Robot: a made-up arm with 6 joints.
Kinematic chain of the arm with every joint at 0, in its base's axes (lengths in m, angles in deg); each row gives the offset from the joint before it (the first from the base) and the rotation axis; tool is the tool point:
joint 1: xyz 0 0 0.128 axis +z
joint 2: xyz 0 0.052 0 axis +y
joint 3: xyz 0 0 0.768 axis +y
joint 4: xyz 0 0 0.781 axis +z
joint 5: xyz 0 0 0 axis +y
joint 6: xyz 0 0 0.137 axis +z
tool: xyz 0 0 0
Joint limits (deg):
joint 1: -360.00..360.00
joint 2: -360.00..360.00
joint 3: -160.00..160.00
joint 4: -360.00..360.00
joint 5: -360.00..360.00
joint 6: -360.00..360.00
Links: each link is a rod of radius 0.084 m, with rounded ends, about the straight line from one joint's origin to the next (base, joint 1, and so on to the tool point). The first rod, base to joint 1, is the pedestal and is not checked.
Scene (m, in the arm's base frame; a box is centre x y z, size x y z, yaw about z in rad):
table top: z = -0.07
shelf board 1: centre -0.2 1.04 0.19 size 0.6 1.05 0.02 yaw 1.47
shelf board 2: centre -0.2 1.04 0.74 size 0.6 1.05 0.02 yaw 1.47
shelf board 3: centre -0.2 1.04 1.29 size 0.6 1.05 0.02 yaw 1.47
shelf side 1: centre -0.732 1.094 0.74 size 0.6 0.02 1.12 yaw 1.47
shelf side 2: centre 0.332 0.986 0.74 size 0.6 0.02 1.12 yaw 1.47
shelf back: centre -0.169 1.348 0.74 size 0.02 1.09 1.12 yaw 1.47
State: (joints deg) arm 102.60 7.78 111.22 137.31 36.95 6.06
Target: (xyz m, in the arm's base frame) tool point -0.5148 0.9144 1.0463
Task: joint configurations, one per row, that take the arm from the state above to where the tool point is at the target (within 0.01 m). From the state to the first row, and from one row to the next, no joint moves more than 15 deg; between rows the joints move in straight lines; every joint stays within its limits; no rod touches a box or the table.
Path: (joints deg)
1: 108.63 -5.35 123.37 136.08 38.79 6.06
2: 114.66 -18.48 135.52 134.85 40.63 6.06
3: 119.74 -15.79 121.66 135.30 40.36 6.06
4: 124.82 -13.11 107.80 135.75 40.09 6.06
5: 129.90 -10.42 93.94 136.19 39.82 6.06
6: 121.77 1.04 82.23 137.56 37.92 6.06
7: 113.64 12.50 70.53 138.92 36.02 6.06

